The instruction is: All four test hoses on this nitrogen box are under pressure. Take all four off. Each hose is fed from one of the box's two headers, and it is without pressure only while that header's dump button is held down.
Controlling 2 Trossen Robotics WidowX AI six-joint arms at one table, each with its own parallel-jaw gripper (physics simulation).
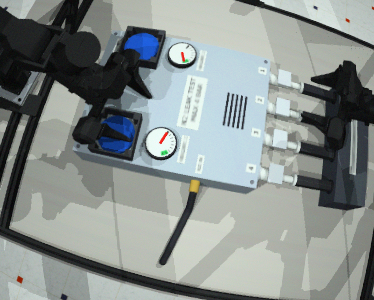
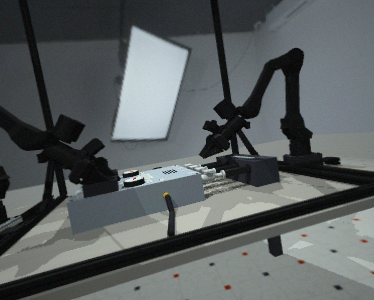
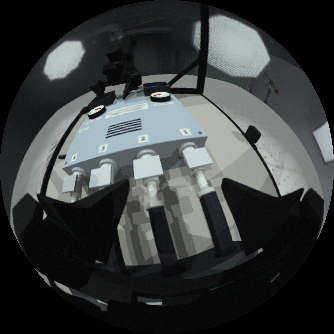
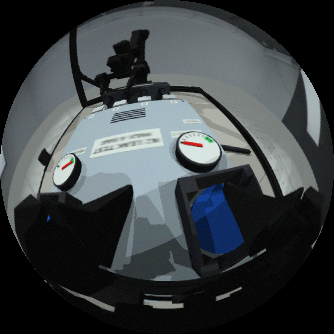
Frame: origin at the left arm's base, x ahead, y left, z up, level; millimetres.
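Seen in the pictures: left gripper, fingertip midpoint: (image 1: 306, 96) (image 2: 201, 156) (image 3: 176, 183) (image 4: 112, 92); right gripper, fingertip midpoint: (image 1: 140, 118) (image 3: 109, 101) (image 4: 179, 188); left arm's base at its link origin: (image 2: 301, 154) (image 4: 142, 81); right arm's base at its link origin: (image 1: 16, 80) (image 3: 133, 88).
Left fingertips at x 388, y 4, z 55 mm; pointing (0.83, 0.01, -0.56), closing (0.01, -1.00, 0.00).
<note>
Pixels of each thing's top centre, then the offset from my left fingertips to it. "spot": a spot on its surface instead.
- hose 1 at a spot on its surface: (image 3: 199, 158) (image 1: 286, 77) spot: dx +49, dy -36, dz -26 mm
- hose 2 at a spot on its surface: (image 3: 148, 166) (image 1: 283, 105) spot: dx +35, dy +32, dz -26 mm
- hose 3 at a spot on its surface: (image 3: 101, 175) (image 1: 280, 137) spot: dx +20, dy +99, dz -26 mm
- hose 4 at a spot on its surface: (image 3: 73, 183) (image 1: 278, 166) spot: dx +3, dy +154, dz -26 mm
- lower blue button at its top centre: (image 4: 226, 217) (image 1: 115, 134) dx +302, dy +234, dz -14 mm
- lower gauge at a spot on its surface: (image 4: 198, 151) (image 1: 156, 138) spot: dx +230, dy +211, dz -8 mm
- upper gauge at a spot on its surface: (image 4: 67, 171) (image 1: 176, 59) spot: dx +269, dy +47, dz -8 mm
- upper blue button at its top centre: (image 1: 141, 46) dx +348, dy +50, dz -7 mm
- dark block at a spot on its surface: (image 1: 342, 195) spot: dx -157, dy +151, dz -23 mm
- black inlet hose at a spot on its surface: (image 1: 178, 227) (image 2: 170, 216) spot: dx +127, dy +333, dz -90 mm
The pale blue nitrogen box (image 1: 215, 75) (image 2: 135, 202) (image 3: 165, 125) carries hose 1 (image 1: 285, 77) (image 3: 199, 158), hose 2 (image 1: 283, 106) (image 3: 148, 166), hose 3 (image 1: 280, 138) (image 3: 101, 175) and hose 4 (image 1: 275, 173) (image 3: 73, 183) at their ports. My left gripper (image 1: 307, 97) (image 3: 176, 183) is open and empty, above hoses 1 and 2. My right gripper (image 1: 138, 117) (image 4: 179, 188) is open; one finger is down on the lower blue button (image 1: 115, 134) (image 4: 215, 220), the other over the box top. The lower gauge (image 1: 161, 143) (image 4: 198, 151) reads away from green; the upper gauge (image 1: 181, 54) (image 4: 67, 171) needle is at green.
The upper blue button (image 1: 141, 46) sits in its black housing, apart from the right fingers. A dark block (image 1: 342, 195) (image 2: 265, 175) holds the hoses' far ends. A black inlet hose (image 1: 178, 227) (image 2: 171, 215) with a brass fitting leaves the box's side. Black rails edge the table.
</note>
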